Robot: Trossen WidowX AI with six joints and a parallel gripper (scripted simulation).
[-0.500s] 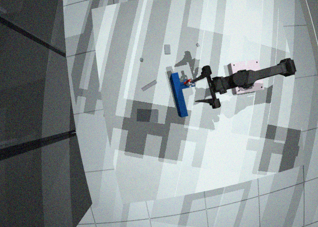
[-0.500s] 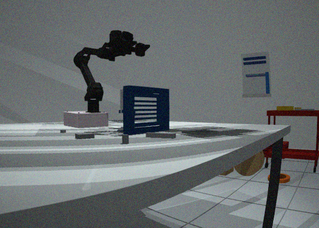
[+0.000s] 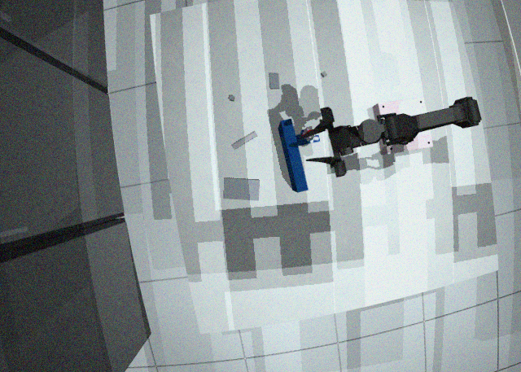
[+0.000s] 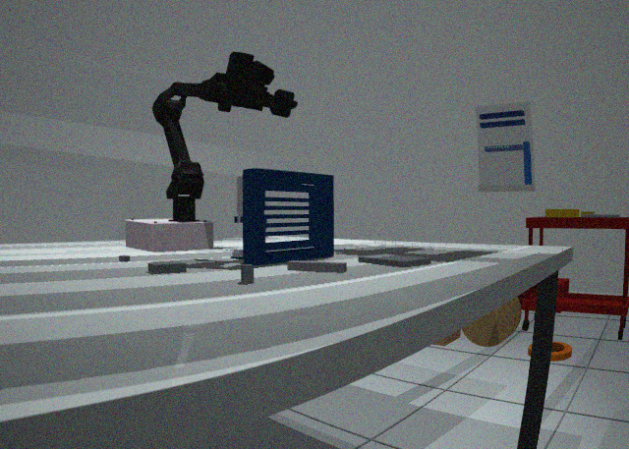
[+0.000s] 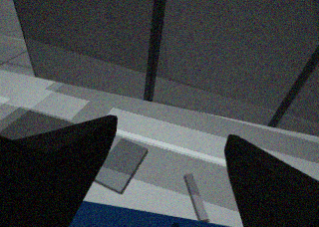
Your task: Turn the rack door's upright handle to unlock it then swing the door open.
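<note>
My gripper tip is now 23 cm above the upright handle, 7 cm past it and 5 cm to the left of it. Also, from my gripper tip: flat slab 32 cm below, 21 cm ahead, 7 cm to the left.
</note>
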